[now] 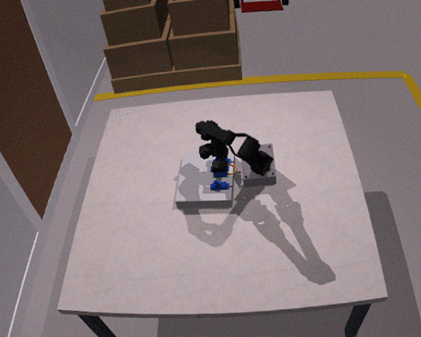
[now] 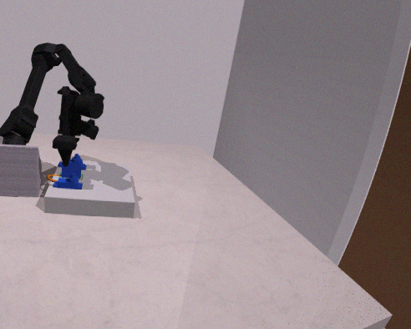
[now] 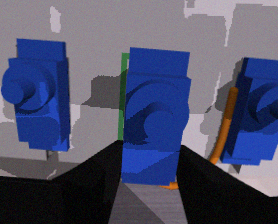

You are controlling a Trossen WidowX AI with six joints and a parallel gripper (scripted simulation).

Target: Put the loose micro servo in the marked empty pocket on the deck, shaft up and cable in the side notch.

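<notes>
The grey deck is 12 cm ahead of my gripper tip, 6 cm below it and 2 cm to the right of it.
</notes>
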